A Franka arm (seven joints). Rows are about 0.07 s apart.
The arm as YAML. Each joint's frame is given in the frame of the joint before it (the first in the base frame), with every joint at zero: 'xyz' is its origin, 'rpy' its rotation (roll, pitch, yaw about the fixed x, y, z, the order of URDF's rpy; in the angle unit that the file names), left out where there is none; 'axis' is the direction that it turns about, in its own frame. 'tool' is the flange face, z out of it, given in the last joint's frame.
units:
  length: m
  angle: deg
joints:
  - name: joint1
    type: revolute
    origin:
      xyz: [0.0, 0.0, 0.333]
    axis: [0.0, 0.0, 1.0]
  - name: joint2
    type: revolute
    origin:
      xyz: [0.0, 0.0, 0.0]
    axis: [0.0, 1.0, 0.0]
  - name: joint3
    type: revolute
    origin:
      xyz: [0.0, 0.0, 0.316]
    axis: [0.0, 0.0, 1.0]
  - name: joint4
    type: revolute
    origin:
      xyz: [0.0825, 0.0, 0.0]
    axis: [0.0, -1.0, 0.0]
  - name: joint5
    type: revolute
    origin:
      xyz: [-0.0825, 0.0, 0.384]
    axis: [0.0, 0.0, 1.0]
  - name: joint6
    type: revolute
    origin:
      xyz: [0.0, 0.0, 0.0]
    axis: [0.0, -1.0, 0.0]
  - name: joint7
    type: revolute
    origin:
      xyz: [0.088, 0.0, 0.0]
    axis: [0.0, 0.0, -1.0]
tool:
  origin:
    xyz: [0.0, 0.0, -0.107]
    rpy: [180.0, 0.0, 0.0]
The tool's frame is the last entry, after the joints.
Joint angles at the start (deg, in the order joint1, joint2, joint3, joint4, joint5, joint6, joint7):
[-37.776, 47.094, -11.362, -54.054, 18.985, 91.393, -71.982]
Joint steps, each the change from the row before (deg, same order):
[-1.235, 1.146, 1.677, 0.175, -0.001, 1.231, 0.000]
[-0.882, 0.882, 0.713, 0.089, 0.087, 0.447, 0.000]
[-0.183, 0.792, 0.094, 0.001, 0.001, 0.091, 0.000]
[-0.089, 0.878, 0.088, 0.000, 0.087, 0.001, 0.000]
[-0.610, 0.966, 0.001, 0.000, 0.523, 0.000, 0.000]
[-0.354, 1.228, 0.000, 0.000, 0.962, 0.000, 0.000]
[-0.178, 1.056, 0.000, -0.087, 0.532, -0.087, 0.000]
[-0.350, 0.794, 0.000, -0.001, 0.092, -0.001, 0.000]
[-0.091, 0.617, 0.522, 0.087, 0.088, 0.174, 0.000]
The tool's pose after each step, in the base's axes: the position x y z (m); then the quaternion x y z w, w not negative. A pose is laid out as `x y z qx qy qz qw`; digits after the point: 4 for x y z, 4 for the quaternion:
0.5554 -0.5106 0.3682 -0.9710 -0.2024 -0.0470 0.1182
0.5527 -0.5158 0.3575 -0.9712 -0.1979 -0.0492 0.1233
0.5519 -0.5174 0.3471 -0.9711 -0.1959 -0.0459 0.1283
0.5518 -0.5177 0.3355 -0.9706 -0.1946 -0.0423 0.1349
0.5470 -0.5229 0.3230 -0.9708 -0.1875 -0.0418 0.1434
0.5447 -0.5250 0.3072 -0.9701 -0.1815 -0.0429 0.1556
0.5431 -0.5255 0.2927 -0.9691 -0.1776 -0.0407 0.1662
0.5395 -0.5282 0.2823 -0.9690 -0.1734 -0.0377 0.1718
0.5418 -0.5260 0.2748 -0.9679 -0.1745 -0.0388 0.1767

